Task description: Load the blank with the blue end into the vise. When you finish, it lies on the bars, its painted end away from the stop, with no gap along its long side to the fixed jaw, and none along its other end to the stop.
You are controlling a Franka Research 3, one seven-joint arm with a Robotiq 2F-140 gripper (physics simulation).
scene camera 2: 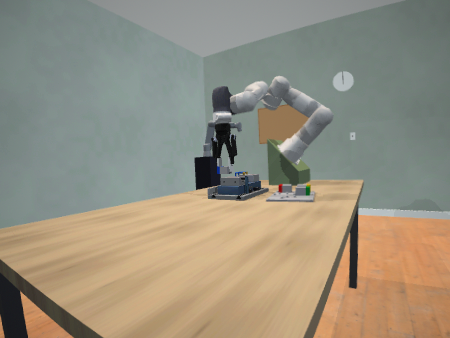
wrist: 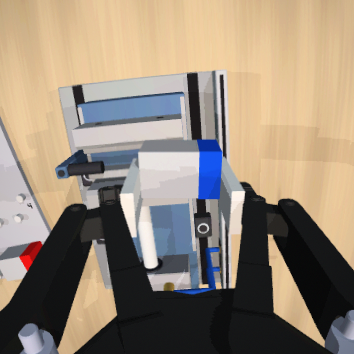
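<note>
The blank with the blue end (scene camera 2: 224, 170) (wrist: 170, 172) is held level by its two ends between the fingertips, its blue end at the right finger in the wrist view. My gripper (scene camera 2: 225, 163) (wrist: 178, 173) is shut on it and points down, above the vise (scene camera 2: 232, 190) (wrist: 70, 100). In the wrist view the blank covers the middle of the vise, hiding part of the jaws and the bars. A grey jaw block (wrist: 127, 131) shows beyond the blank. I cannot tell which part is the stop.
A grey tray (scene camera 2: 290, 199) (wrist: 15, 185) stands beside the vise, with a red-ended blank (scene camera 2: 285, 188) (wrist: 19, 259) and a green-ended blank (scene camera 2: 303, 190). A blue lever with a black handle (wrist: 87, 167) sticks out from the vise. A white rod (wrist: 149, 242) and a blue bracket (wrist: 210, 267) show near the fingers.
</note>
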